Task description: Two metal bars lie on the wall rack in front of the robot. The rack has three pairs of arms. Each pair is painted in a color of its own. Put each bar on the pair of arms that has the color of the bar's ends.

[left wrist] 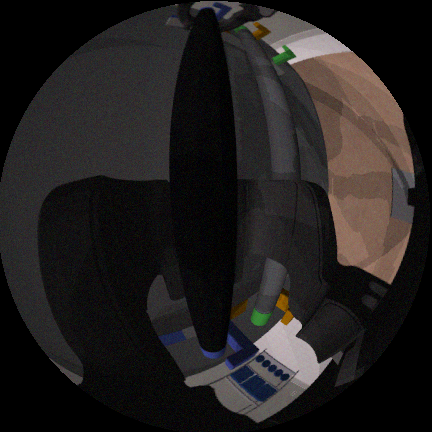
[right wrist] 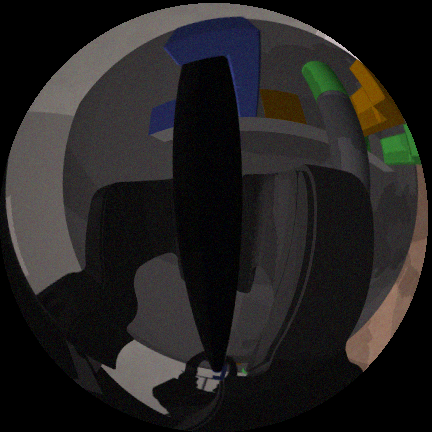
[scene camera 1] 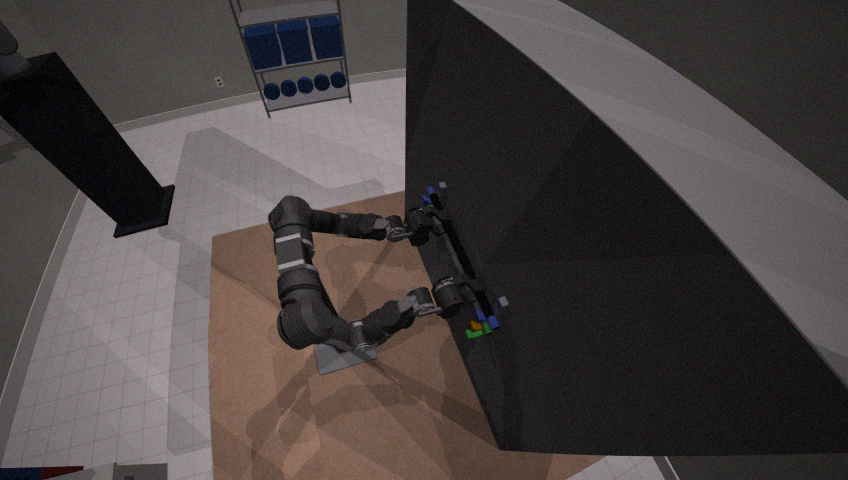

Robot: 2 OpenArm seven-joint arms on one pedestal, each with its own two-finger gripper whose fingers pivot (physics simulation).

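The blue-ended bar (scene camera 1: 460,245) (left wrist: 202,125) (right wrist: 207,150) is dark and spans the rack. My left gripper (scene camera 1: 440,220) (left wrist: 203,240) and right gripper (scene camera 1: 476,288) (right wrist: 209,240) are both shut on it. In the wrist views it crosses the blue arms (left wrist: 240,345) (right wrist: 248,90), between the wall and their upturned tips. Whether it touches them is hidden. The green-ended bar (scene camera 1: 487,327) (left wrist: 270,285) (right wrist: 340,120) is grey and lies across the orange arms (scene camera 1: 475,325) (left wrist: 284,300) (right wrist: 370,107). The green arms (scene camera 1: 474,334) (left wrist: 284,55) (right wrist: 397,147) stand beyond, farther from the wall.
The dark wall (scene camera 1: 583,249) rises behind the rack. Small grey blocks (scene camera 1: 442,184) (scene camera 1: 502,301) show by the rack's two ends. A storage shelf with blue boxes (scene camera 1: 294,44) stands in the background. The robot's pedestal base (scene camera 1: 345,359) is on the brown floor mat (scene camera 1: 249,356).
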